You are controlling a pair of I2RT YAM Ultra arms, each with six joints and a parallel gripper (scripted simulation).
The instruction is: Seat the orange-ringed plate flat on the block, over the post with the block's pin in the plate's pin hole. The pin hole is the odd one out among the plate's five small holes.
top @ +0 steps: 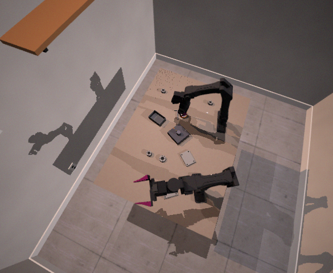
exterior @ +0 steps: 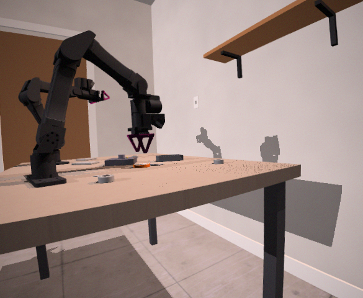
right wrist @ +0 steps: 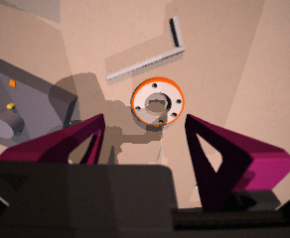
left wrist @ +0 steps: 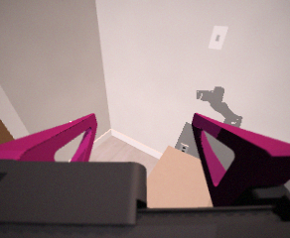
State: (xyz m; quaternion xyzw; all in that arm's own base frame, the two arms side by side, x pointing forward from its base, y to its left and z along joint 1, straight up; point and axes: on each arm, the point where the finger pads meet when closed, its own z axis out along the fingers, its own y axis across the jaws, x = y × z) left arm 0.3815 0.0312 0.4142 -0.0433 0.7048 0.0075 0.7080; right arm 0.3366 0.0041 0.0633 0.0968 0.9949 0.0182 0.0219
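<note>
My right gripper is now 10 mm past the dark block, 160 mm to the right of it and 40 mm above it. Round my right hand: dark tray 180 mm ahead, 110 mm to the left, 60 mm below; L-shaped metal key 60 mm ahead, 10 mm to the right, 60 mm below.
</note>
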